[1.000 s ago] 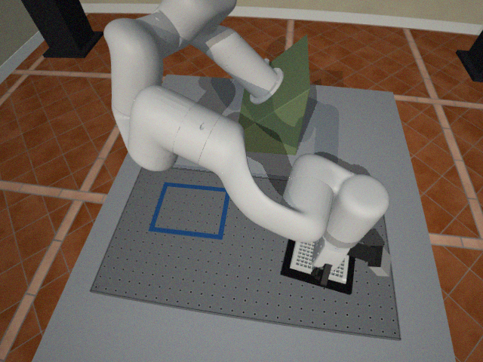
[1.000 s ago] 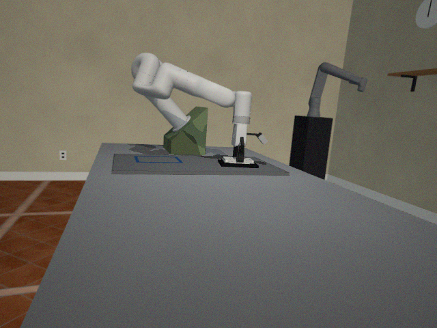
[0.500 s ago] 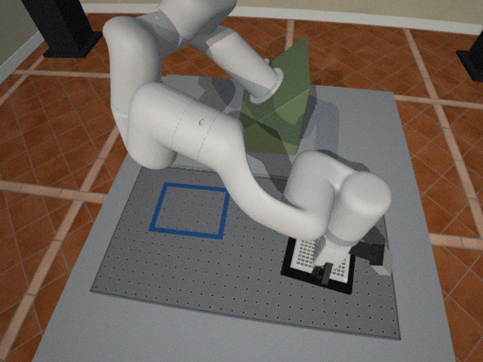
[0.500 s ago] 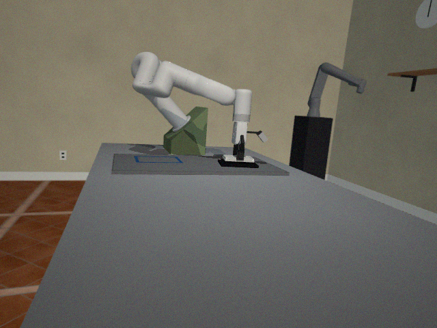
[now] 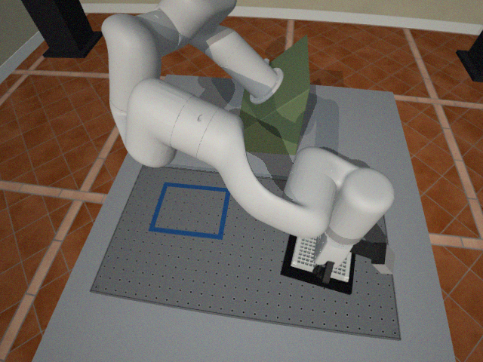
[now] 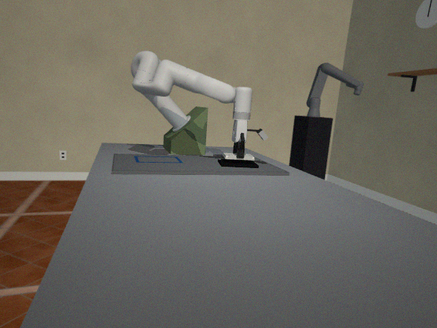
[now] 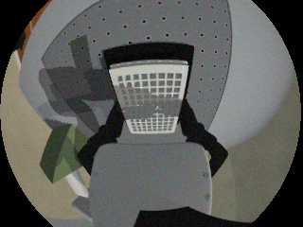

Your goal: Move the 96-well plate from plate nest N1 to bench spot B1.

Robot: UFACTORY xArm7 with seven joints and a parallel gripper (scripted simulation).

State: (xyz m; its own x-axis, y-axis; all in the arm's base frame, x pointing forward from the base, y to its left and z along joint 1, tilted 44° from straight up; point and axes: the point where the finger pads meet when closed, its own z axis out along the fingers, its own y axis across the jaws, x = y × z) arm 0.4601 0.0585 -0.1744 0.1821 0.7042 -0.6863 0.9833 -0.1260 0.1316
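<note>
My hand is 40 mm above the black plate nest. From my hand the other things lie so: white 96-well plate: 10 mm below.
</note>
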